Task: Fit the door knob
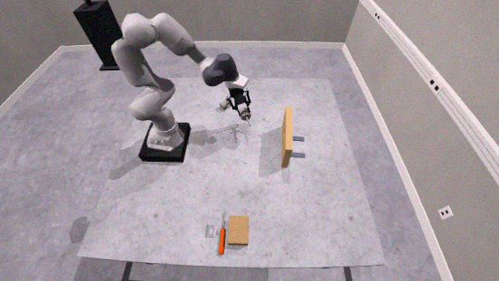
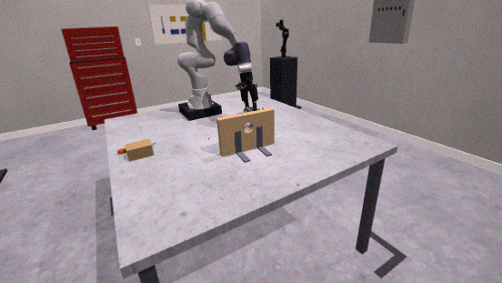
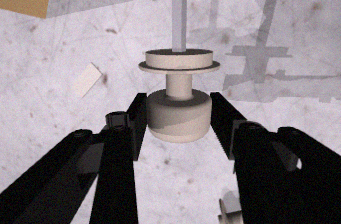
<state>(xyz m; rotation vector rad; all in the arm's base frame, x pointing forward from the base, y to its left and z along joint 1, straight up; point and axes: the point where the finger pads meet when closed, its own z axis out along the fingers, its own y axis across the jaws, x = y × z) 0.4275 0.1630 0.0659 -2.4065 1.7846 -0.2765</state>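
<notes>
Right now my hand is 250 mm short of the latch socket, 180 mm to the left of it and 10 mm above it. The rest, counted from my hand: wooden block (20 mm behind, 670 mm to the right, 100 mm below); upright wooden panel (250 mm ahead, 180 mm to the right, 20 mm below); pale chip (170 mm ahead, 40 mm to the left, 130 mm below).
</notes>
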